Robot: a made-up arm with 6 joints.
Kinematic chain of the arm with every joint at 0, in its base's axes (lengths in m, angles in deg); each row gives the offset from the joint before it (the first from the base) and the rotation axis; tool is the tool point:
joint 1: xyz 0 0 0.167 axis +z
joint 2: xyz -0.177 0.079 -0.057 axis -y
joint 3: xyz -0.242 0 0.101 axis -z
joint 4: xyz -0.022 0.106 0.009 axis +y
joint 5: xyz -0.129 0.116 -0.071 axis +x
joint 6: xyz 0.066 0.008 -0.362 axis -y
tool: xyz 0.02 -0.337 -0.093
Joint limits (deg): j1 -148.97..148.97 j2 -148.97..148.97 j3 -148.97..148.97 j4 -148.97..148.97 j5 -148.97..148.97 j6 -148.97..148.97
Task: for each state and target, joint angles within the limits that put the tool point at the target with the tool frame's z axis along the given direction. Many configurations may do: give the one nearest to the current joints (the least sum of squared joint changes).
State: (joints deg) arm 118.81 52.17 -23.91 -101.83 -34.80 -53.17
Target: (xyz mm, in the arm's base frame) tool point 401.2 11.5 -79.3 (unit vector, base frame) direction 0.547 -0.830 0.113
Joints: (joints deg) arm 148.09 43.29 2.19 -118.19 -63.82 -64.04
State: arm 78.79 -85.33 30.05 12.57 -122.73 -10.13
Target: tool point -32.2 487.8 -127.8 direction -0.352 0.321 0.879
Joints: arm 47.38 -126.22 4.33 15.54 -148.97 35.12
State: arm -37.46 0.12 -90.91 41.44 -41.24 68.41
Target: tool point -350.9 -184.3 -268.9 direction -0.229 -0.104 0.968
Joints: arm -12.74 17.88 -85.60 37.74 9.69 45.63
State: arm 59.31 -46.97 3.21 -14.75 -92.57 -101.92
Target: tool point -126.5 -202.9 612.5 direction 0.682 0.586 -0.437
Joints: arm 10.78 -50.89 -36.68 -18.82 -94.28 -97.90
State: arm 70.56 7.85 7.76 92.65 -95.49 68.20
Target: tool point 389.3 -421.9 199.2 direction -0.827 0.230 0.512
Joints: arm 108.49 4.02 8.70 78.44 -57.95 22.78
